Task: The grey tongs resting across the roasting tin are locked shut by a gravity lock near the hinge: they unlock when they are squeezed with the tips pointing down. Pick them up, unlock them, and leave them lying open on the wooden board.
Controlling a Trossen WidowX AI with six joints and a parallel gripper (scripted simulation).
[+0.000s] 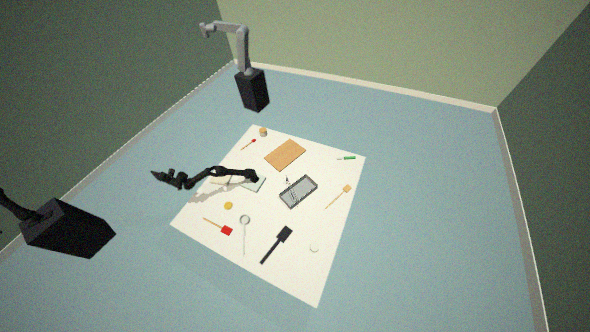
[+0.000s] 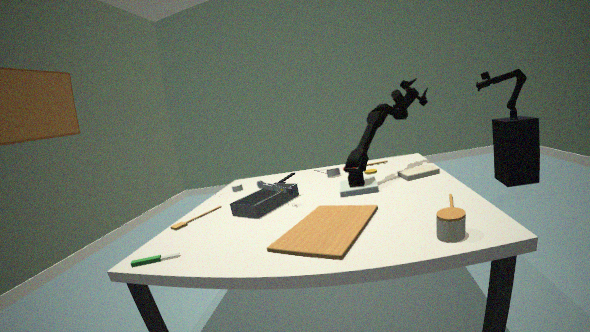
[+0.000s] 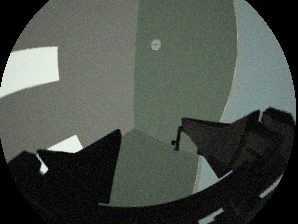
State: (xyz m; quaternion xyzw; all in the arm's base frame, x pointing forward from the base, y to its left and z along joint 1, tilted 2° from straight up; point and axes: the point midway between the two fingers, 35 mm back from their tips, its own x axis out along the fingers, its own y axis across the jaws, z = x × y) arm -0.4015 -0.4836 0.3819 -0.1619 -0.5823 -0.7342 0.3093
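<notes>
My gripper tip is 830 mm short of the roasting tin, 580 mm to the right of it and 420 mm above it. Also, from my gripper tip: black spatula 910 mm ahead, 450 mm below, 140 mm to the left; then cream block 440 mm below, 330 mm to the left, 130 mm ahead; then red spatula 450 mm ahead, 440 mm below.
</notes>
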